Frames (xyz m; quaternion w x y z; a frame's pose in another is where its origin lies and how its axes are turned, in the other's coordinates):
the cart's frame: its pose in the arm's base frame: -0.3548 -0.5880 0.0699 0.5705 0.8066 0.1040 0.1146
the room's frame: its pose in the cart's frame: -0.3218 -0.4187 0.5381 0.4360 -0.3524 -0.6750 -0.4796
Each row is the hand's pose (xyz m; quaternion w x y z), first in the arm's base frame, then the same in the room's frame.
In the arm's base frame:
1: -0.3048 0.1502 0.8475 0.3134 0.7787 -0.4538 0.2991
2: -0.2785 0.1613 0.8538 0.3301 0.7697 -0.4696 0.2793
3: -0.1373 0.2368 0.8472 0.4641 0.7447 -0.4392 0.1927
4: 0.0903 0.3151 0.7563 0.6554 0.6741 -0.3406 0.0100
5: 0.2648 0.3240 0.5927 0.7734 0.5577 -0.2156 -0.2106
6: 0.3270 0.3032 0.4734 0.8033 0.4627 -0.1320 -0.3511
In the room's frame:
1: -1.5161 0.3511 0.9404 0.1231 0.7866 0.3221 0.5122
2: -1.5303 0.3764 0.9369 0.1469 0.7894 0.3015 0.5141
3: -1.6109 0.5011 0.8768 0.2942 0.7274 0.2869 0.5495
4: -1.6776 0.6899 0.7152 0.5418 0.5760 0.2663 0.5512
5: -1.6544 0.8204 0.5159 0.7610 0.3884 0.2233 0.4693
6: -1.6066 0.8564 0.3936 0.8670 0.2604 0.1836 0.3831

